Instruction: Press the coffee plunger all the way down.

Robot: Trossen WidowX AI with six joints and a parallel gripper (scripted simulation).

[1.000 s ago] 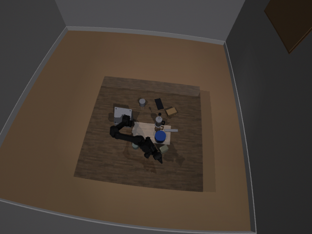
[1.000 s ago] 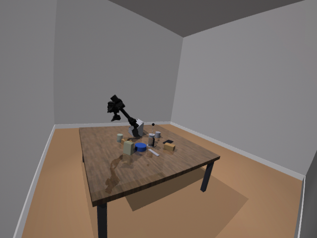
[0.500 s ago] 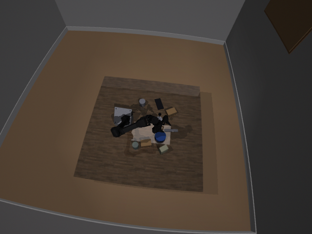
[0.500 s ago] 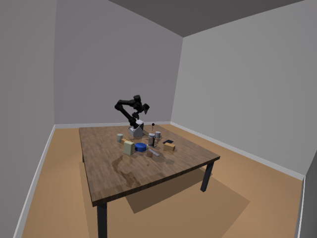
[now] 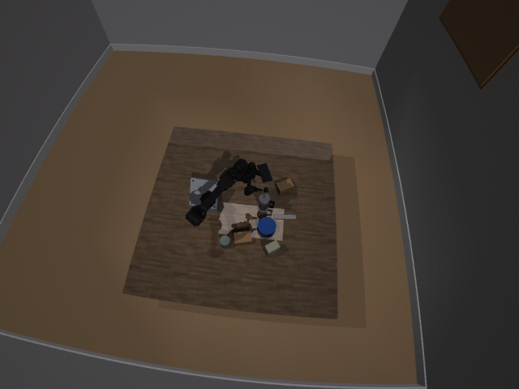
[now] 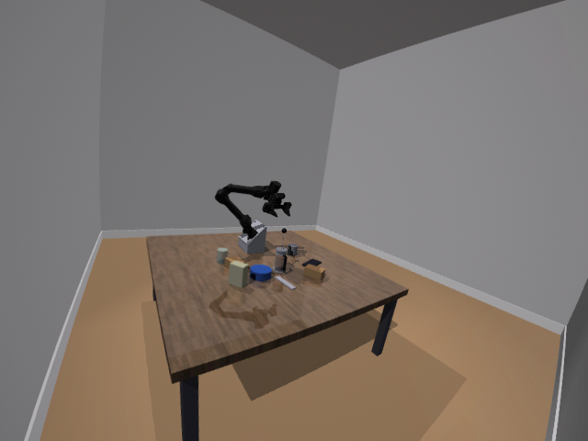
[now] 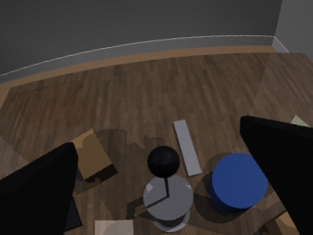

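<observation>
Right now the coffee press is 40 mm ahead of my gripper tip and 210 mm below it. The rest, counted from my gripper tip: cream block 130 mm ahead, 290 mm to the right, 280 mm below; then grey bar 180 mm ahead, 40 mm to the right, 330 mm below; then blue round tin 70 mm ahead, 140 mm to the right, 310 mm below.
</observation>
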